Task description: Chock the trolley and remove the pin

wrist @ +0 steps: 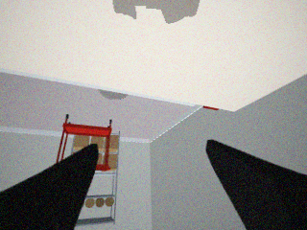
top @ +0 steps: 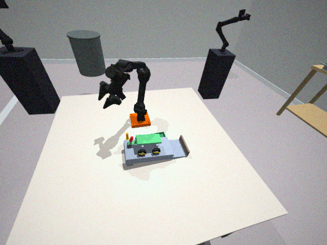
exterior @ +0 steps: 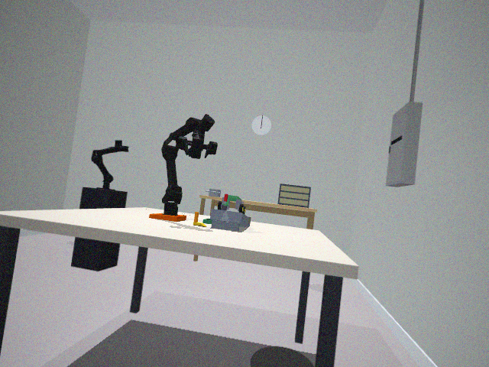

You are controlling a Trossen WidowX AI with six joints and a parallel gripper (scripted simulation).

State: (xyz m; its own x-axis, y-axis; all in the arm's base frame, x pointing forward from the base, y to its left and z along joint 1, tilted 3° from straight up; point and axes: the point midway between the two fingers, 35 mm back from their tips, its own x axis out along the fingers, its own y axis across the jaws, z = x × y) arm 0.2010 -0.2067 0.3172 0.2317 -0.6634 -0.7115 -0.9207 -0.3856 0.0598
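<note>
My gripper tip is now 30 cm above the yellow chock, 11 cm to the right of it and 2 cm short of it. From my gripper tip the other things lie so: green-bodied trolley 24 cm to the left, 21 cm below, 14 cm ahead; grey ramp 28 cm below, 25 cm to the left, 14 cm ahead; stop pin 19 cm below, 14 cm to the left, 13 cm ahead.
</note>
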